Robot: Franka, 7 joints.
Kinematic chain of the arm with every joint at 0, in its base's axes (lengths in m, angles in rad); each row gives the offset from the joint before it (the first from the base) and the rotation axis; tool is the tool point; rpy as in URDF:
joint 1: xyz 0 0 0.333 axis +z
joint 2: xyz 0 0 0 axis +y
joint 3: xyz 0 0 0.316 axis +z
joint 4: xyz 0.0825 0 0 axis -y
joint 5: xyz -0.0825 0 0.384 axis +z
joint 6: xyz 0 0 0 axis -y
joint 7: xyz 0.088 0 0 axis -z
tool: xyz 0 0 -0.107 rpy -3.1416 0 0
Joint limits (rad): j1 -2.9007..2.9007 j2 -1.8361..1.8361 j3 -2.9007..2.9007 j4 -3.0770..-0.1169 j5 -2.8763..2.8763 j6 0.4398..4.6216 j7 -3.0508..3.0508
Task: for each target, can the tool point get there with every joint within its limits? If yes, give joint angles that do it. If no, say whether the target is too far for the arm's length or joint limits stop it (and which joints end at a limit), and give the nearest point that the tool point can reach.
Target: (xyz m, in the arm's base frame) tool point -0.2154 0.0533 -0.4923
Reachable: no: joint limits stop it (at a limit: joint 2) | nearest point -0.2274 0.0563 -0.3585 | short by 0.134 m
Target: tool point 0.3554 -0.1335 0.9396
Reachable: yes | joints 1.0751 0.5176 -2.4413 -1.3263 -1.1098 3.8952 -1.4121
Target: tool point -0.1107 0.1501 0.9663
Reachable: yes | joints 1.6740 -0.6880 0.1159 -1.3458 0.2832 1.4268 0.3863
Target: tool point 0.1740 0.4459 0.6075
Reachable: yes | joints 0.0670 -0.6422 0.8287 -2.0958 -2.2497 2.9522 -0.5529
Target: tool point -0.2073 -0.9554 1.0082
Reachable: no: too far | nearest point -0.1497 -0.6898 0.8205 | short by 0.330 m
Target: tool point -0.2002 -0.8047 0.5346
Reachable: yes | joints -1.7900 1.1050 -0.2846 -0.3889 -1.2031 2.7221 1.2470
